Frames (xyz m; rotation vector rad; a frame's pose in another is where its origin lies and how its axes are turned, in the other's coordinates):
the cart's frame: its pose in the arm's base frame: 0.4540 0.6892 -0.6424 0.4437 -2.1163 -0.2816
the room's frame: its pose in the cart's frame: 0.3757 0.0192 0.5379 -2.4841 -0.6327 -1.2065
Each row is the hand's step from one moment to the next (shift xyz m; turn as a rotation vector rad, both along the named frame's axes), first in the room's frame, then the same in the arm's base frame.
Working: the room's frame: its pose in the arm's base frame: -0.1908 0.5665 -0.6460 0.1120 0.1843 3.1126

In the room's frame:
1: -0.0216 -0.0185 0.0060 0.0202 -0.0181 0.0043
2: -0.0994 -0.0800 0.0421 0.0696 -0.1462 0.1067
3: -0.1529 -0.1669 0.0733 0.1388 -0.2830 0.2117
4: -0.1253 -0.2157 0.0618 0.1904 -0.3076 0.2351
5: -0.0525 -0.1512 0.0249 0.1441 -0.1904 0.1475
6: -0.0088 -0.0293 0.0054 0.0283 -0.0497 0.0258
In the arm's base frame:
1: 0.0223 0.0185 0.0022 -0.0195 0.0190 0.0035
2: 0.1036 0.0818 0.0252 -0.0591 0.1594 0.0932
3: 0.1607 0.1703 0.0421 -0.1181 0.3093 0.1859
4: 0.1332 0.2182 0.0268 -0.1674 0.3378 0.2098
5: 0.0568 0.1517 0.0030 -0.1297 0.2100 0.1336
6: 0.0097 0.0295 0.0013 -0.0255 0.0531 0.0216

